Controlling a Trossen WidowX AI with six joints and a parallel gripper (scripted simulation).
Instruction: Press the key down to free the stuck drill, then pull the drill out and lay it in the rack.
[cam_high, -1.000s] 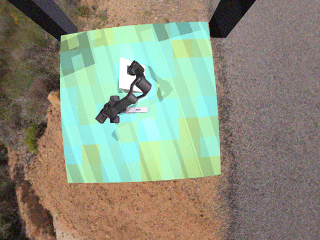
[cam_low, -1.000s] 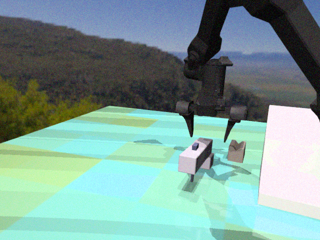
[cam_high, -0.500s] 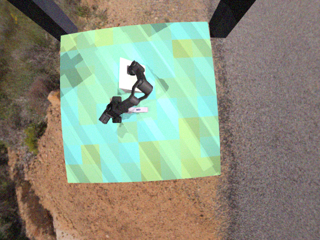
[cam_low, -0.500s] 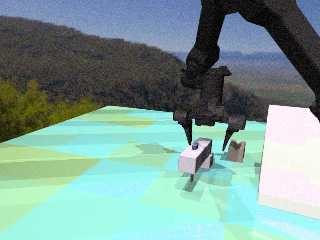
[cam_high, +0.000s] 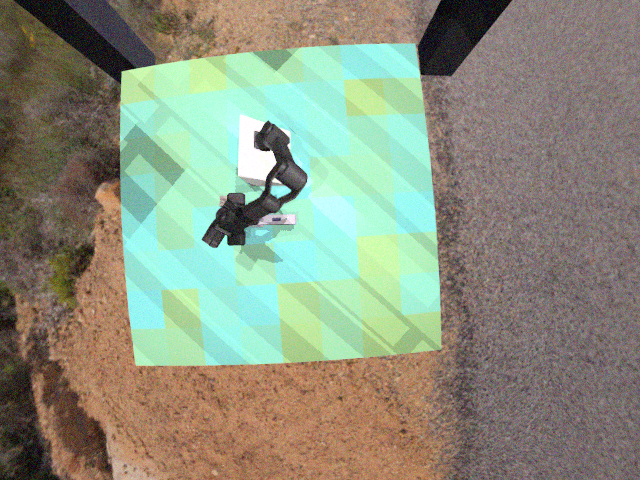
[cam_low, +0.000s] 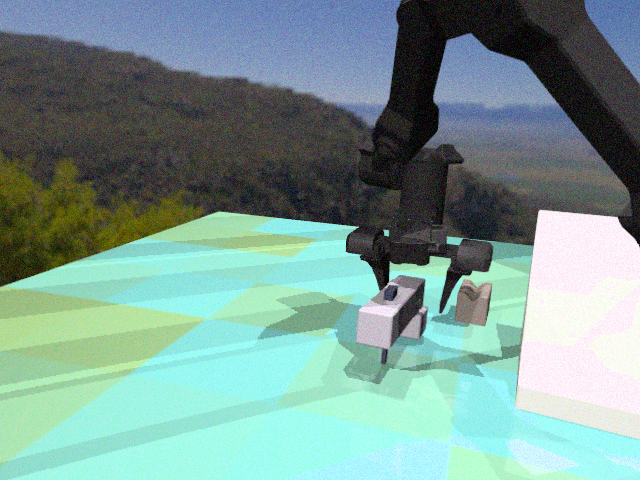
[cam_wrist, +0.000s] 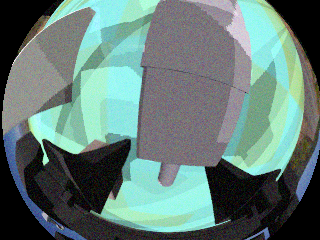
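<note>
Right now the drill is 50 mm to the left of my gripper tip and 40 mm above it. From my gripper tip the other things lie so: dark key: 150 mm to the left, 40 mm above; then block: 110 mm to the left, 30 mm above; then brown notched rack: 80 mm behind, 50 mm to the right.
</note>
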